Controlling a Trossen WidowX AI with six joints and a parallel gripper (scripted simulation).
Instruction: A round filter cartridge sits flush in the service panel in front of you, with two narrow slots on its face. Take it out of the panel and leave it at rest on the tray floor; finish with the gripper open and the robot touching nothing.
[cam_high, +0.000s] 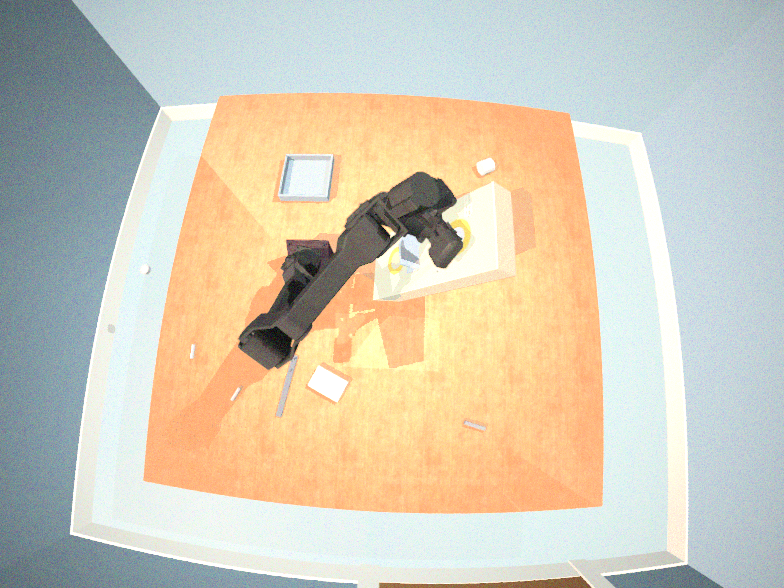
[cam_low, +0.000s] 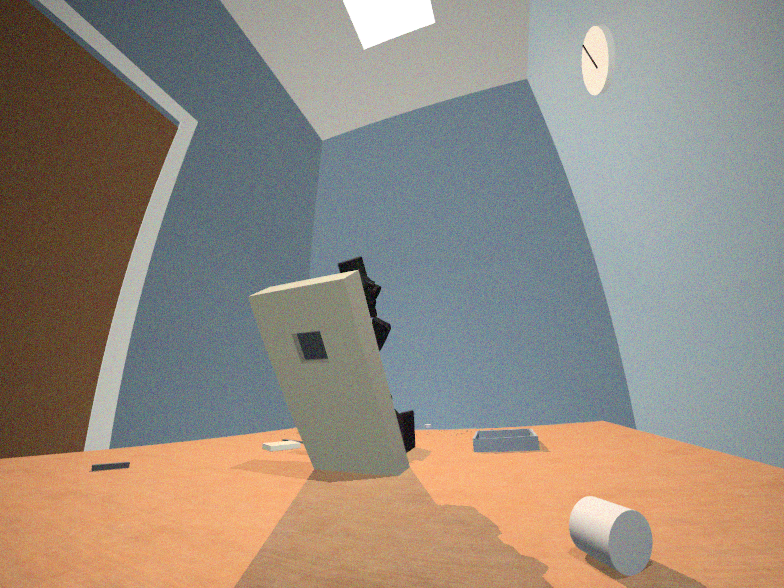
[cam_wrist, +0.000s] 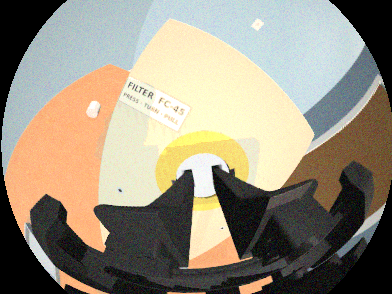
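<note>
My gripper tip is 40 mm past the cream service panel, 10 mm to the left of it and 80 mm above it. The rest, counted from my gripper tip: blue-grey tray 450 mm behind, 230 mm to the left, 240 mm below; then white flat block 250 mm behind, 360 mm to the right, 240 mm below; then round filter cartridge 10 mm ahead, 10 mm below.
</note>
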